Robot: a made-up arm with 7 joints.
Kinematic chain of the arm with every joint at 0, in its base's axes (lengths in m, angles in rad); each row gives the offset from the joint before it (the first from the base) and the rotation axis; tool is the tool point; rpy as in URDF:
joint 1: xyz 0 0 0.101 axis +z
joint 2: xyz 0 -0.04 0.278 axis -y
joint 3: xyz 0 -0.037 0.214 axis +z
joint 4: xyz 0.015 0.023 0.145 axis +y
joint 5: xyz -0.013 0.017 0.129 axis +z
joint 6: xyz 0 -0.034 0.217 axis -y
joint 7: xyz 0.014 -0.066 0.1 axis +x
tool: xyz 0 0 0 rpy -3.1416 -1.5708 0
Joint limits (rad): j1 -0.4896..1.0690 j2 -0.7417..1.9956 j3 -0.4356..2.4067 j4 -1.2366..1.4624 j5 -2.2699..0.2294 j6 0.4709..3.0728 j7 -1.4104..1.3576
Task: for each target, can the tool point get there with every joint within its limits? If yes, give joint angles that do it. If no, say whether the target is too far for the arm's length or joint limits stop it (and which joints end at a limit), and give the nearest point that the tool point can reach.
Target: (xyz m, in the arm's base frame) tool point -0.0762 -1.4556 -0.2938
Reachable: no: too far | nearest point -0.0959 -0.7408 0.0367 | short by 0.788 m
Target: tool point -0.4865 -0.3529 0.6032
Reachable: yes | joints 0.4642 1.2791 0.0251 0.4881 -0.5568 2.8333 -0.6852
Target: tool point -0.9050 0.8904 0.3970
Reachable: no: too far | nearest point -0.6156 0.4914 0.3904 | short by 0.493 m
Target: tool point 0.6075 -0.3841 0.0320
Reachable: no: joint limits stop it (at a limit: joint 1, joint 2, joint 4) | nearest point 0.2836 -0.4620 0.0565 | short by 0.334 m
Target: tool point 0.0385 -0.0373 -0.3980
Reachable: no: joint limits stop it (at a limit: joint 1, joint 2, joint 4, joint 6) | nearest point -0.0318 -0.1848 -0.1891 | short by 0.265 m
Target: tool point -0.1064 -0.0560 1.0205
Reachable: yes | joints -0.2150 0.0245 1.6783 0.4062 -1.4296 2.7572 0.6580
